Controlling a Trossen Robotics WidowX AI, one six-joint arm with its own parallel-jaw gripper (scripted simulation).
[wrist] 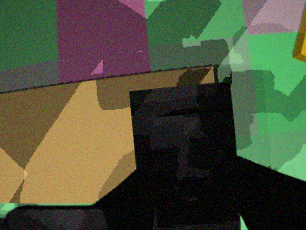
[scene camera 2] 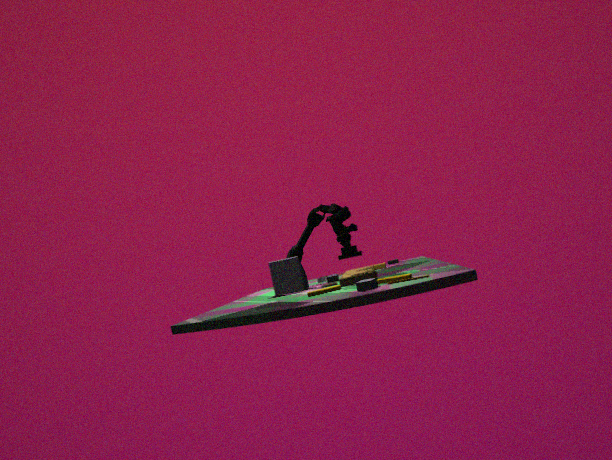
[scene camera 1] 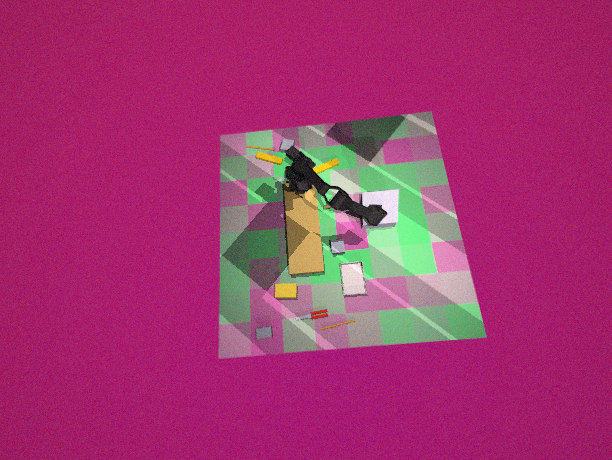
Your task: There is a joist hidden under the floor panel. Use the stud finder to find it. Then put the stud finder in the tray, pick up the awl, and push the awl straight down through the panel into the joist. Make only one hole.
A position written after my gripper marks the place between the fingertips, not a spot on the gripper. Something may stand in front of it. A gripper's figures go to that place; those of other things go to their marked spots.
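My gripper [wrist: 186,159] is 12 cm from the lens; a stud finder [wrist: 188,131] is 8 cm from the lens.
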